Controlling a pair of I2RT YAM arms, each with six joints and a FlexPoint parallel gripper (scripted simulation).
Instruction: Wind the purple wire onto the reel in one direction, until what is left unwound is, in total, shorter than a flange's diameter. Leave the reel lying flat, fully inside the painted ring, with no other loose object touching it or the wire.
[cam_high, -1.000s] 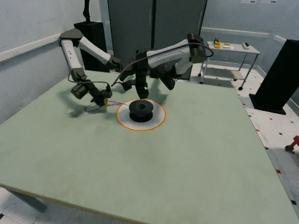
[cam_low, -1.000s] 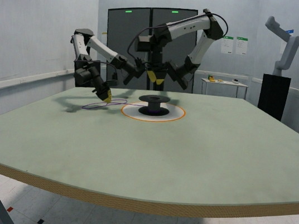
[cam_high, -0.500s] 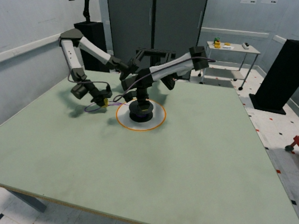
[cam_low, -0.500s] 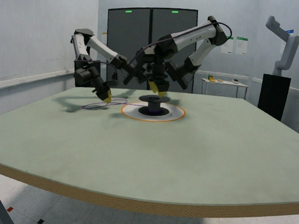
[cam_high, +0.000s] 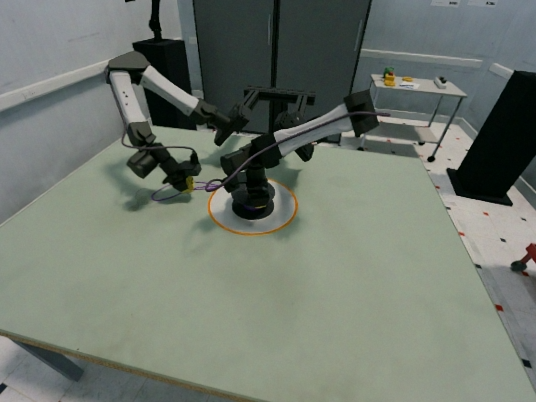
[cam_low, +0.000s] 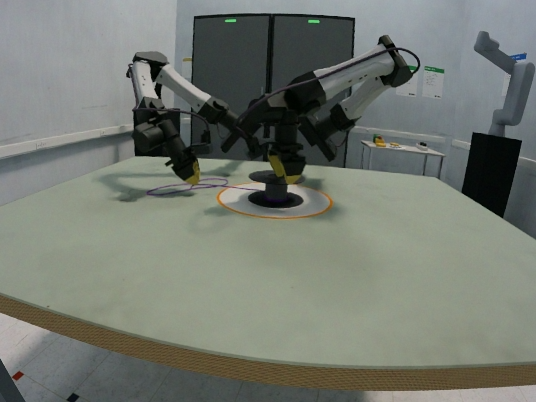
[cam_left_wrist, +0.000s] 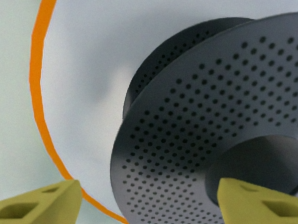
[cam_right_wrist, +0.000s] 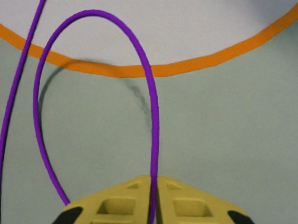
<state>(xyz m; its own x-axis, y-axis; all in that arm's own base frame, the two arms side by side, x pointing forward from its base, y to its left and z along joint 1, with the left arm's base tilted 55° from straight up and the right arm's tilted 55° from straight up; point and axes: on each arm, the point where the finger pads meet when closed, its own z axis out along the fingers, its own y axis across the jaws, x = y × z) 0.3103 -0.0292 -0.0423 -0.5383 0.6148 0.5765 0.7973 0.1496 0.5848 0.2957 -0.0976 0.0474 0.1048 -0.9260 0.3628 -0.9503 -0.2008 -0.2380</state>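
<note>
My left hand is 5 cm past the black reel, 3 cm to the left of it and 5 cm above it. Round my left hand: orange ring (7 cm behind, 3 cm to the right, 8 cm below).
</note>
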